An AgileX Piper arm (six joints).
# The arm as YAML. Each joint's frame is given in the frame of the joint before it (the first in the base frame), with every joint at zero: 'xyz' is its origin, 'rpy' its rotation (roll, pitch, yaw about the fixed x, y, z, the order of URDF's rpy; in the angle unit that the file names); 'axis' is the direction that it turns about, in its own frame. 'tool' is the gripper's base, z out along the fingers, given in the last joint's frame.
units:
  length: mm
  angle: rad
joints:
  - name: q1
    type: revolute
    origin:
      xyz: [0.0, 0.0, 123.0]
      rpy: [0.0, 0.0, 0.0]
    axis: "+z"
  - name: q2
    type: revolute
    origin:
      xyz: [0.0, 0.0, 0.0]
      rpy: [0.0, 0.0, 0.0]
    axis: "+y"
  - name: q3
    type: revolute
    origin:
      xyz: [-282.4, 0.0, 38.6]
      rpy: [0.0, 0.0, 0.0]
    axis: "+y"
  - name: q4
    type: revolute
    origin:
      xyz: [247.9, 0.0, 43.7]
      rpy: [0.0, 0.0, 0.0]
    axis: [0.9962, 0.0, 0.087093]
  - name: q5
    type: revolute
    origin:
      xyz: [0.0, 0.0, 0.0]
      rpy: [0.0, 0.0, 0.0]
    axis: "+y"
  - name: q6
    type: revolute
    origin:
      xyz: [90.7, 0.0, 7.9]
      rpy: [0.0, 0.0, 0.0]
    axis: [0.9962, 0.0, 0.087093]
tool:
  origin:
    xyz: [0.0, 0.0, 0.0]
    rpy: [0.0, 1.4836, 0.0]
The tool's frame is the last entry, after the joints.
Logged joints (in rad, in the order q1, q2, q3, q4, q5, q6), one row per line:
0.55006, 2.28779, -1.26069, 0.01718, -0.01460, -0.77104
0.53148, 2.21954, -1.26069, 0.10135, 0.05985, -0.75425
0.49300, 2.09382, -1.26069, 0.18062, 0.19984, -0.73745
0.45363, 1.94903, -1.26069, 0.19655, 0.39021, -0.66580
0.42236, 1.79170, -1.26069, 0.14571, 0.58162, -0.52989
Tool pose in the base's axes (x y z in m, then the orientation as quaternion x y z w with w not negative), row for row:
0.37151, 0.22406, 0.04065, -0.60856, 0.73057, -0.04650, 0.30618
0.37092, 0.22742, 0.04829, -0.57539, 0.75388, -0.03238, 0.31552
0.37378, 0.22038, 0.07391, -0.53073, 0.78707, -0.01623, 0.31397
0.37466, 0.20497, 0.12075, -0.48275, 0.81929, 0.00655, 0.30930
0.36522, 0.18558, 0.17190, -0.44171, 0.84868, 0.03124, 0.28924
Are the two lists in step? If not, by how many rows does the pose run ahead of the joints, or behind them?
The pose runs 1 row behind the joints: the pose in row i belongs to the joints in row i - 1.
